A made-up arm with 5 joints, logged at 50 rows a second.
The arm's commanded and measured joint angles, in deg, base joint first. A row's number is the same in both.
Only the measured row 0 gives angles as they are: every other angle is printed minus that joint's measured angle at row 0.
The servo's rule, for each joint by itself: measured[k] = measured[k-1] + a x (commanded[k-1-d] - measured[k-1]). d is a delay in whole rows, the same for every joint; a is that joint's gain. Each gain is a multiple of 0.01, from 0.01 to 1. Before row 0 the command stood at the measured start. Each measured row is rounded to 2 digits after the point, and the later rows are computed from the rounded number. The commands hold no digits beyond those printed.
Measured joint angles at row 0:
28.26 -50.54 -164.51 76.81 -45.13
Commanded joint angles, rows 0 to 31:
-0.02 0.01 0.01 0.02 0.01
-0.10 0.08 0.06 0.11 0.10
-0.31 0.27 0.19 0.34 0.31
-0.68 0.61 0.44 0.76 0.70
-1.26 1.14 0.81 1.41 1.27
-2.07 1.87 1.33 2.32 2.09
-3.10 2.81 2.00 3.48 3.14
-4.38 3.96 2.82 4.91 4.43
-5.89 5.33 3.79 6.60 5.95
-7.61 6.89 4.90 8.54 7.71
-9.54 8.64 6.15 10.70 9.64
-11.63 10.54 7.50 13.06 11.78
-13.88 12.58 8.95 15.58 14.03
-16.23 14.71 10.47 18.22 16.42
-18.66 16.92 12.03 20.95 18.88
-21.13 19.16 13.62 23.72 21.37
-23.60 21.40 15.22 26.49 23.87
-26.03 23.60 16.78 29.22 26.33
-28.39 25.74 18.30 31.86 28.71
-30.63 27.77 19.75 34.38 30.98
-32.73 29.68 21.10 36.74 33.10
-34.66 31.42 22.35 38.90 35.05
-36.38 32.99 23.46 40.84 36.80
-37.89 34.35 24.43 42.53 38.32
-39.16 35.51 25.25 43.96 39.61
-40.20 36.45 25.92 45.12 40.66
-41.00 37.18 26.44 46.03 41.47
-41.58 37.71 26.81 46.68 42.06
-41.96 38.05 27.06 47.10 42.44
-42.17 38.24 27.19 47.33 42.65
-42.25 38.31 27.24 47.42 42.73
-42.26 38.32 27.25 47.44 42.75
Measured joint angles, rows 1 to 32:
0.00 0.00 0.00 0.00 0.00
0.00 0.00 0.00 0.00 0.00
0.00 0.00 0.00 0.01 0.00
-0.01 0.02 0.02 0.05 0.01
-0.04 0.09 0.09 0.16 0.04
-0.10 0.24 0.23 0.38 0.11
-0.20 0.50 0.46 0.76 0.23
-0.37 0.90 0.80 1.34 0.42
-0.62 1.45 1.27 2.13 0.69
-0.96 2.18 1.87 3.16 1.06
-1.40 3.09 2.62 4.43 1.55
-1.96 4.19 3.51 5.95 2.17
-2.64 5.48 4.54 7.71 2.92
-3.45 6.95 5.69 9.69 3.81
-4.39 8.58 6.96 11.87 4.83
-5.46 10.36 8.33 14.22 5.99
-6.65 12.26 9.77 16.71 7.28
-7.95 14.26 11.27 19.30 8.69
-9.36 16.33 12.81 21.96 10.21
-10.86 18.44 14.36 24.65 11.82
-12.44 20.56 15.90 27.32 13.51
-14.08 22.65 17.40 29.93 15.26
-15.76 24.69 18.84 32.45 17.04
-17.46 26.64 20.21 34.84 18.84
-19.16 28.48 21.48 37.06 20.64
-20.85 30.18 22.63 39.08 22.41
-22.50 31.73 23.65 40.89 24.13
-24.09 33.10 24.54 42.46 25.78
-25.61 34.28 25.28 43.78 27.35
-27.05 35.27 25.88 44.85 28.82
-28.39 36.08 26.34 45.68 30.18
-29.63 36.71 26.67 46.29 31.43
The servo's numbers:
d 2
a 0.09 0.29 0.39 0.37 0.10

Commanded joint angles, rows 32 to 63:
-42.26 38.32 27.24 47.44 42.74
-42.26 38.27 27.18 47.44 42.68
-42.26 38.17 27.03 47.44 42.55
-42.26 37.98 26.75 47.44 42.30
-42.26 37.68 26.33 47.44 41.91
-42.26 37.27 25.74 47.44 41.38
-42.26 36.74 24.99 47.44 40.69
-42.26 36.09 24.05 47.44 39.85
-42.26 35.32 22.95 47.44 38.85
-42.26 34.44 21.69 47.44 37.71
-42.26 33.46 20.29 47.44 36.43
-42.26 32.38 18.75 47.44 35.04
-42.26 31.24 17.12 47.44 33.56
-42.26 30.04 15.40 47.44 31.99
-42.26 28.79 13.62 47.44 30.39
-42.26 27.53 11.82 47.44 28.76
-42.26 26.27 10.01 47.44 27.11
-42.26 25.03 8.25 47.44 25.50
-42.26 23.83 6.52 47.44 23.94
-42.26 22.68 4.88 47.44 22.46
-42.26 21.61 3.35 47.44 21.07
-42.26 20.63 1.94 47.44 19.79
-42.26 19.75 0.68 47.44 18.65
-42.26 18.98 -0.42 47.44 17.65
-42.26 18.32 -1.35 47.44 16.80
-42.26 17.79 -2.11 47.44 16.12
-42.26 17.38 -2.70 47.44 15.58
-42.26 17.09 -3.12 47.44 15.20
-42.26 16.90 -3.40 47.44 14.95
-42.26 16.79 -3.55 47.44 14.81
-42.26 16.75 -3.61 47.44 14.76
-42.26 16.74 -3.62 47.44 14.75
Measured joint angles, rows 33 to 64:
-30.77 37.17 26.89 46.71 32.56
-31.80 37.50 27.03 46.98 33.58
-32.74 37.74 27.11 47.15 34.50
-33.60 37.89 27.14 47.26 35.32
-34.38 37.97 27.10 47.33 36.04
-35.09 37.97 26.96 47.37 36.67
-35.74 37.89 26.71 47.40 37.19
-36.33 37.71 26.33 47.41 37.61
-36.86 37.43 25.81 47.42 37.92
-37.35 37.04 25.12 47.43 38.11
-37.79 36.54 24.27 47.43 38.18
-38.19 35.93 23.26 47.43 38.13
-38.56 35.21 22.10 47.43 37.96
-38.89 34.39 20.79 47.43 37.67
-39.19 33.48 19.36 47.43 37.26
-39.47 32.48 17.82 47.43 36.73
-39.72 31.41 16.18 47.43 36.10
-39.95 30.28 14.48 47.43 35.37
-40.16 29.12 12.74 47.43 34.54
-40.35 27.93 10.99 47.43 33.64
-40.52 26.74 9.25 47.43 32.67
-40.68 25.56 7.55 47.43 31.65
-40.82 24.41 5.91 47.43 30.59
-40.95 23.31 4.36 47.43 29.51
-41.07 22.28 2.92 47.43 28.42
-41.18 21.32 1.62 47.43 27.34
-41.28 20.45 0.46 47.43 26.29
-41.37 19.68 -0.54 47.43 25.27
-41.45 19.01 -1.38 47.43 24.30
-41.52 18.45 -2.06 47.43 23.39
-41.59 18.00 -2.58 47.43 22.55
-41.65 17.65 -2.96 47.43 21.78

